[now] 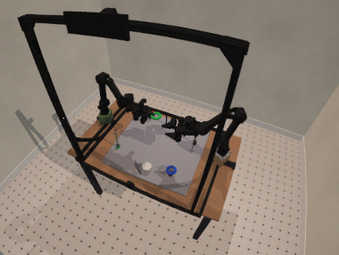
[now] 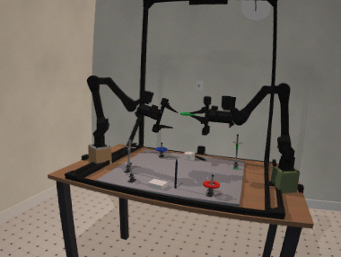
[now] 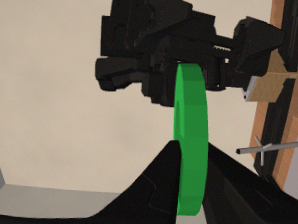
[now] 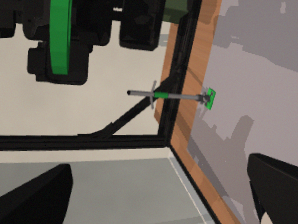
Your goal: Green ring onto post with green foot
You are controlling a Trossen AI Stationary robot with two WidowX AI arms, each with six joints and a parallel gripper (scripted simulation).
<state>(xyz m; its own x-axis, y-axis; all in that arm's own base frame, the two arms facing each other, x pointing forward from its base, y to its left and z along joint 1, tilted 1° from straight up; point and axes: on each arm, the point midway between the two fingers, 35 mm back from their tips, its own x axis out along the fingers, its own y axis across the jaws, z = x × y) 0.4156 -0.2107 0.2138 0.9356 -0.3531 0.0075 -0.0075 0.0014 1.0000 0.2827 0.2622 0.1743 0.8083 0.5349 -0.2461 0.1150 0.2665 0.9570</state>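
My right hand is 110 mm to the right of the green ring, 50 mm short of it and 40 mm below it. Also, from my right hand: white block 300 mm ahead, 250 mm below, 60 mm to the left; then blue ring 210 mm below, 140 mm behind, 90 mm to the right; then grey post 370 mm to the left, 150 mm below, 90 mm behind.
Now: left hand 50 mm to the left of the green ring. Also, from my left hand: white block: 250 mm ahead, 100 mm to the right, 290 mm below; then blue ring: 190 mm behind, 240 mm to the right, 250 mm below; then grey post: 140 mm behind, 210 mm to the left, 190 mm below.
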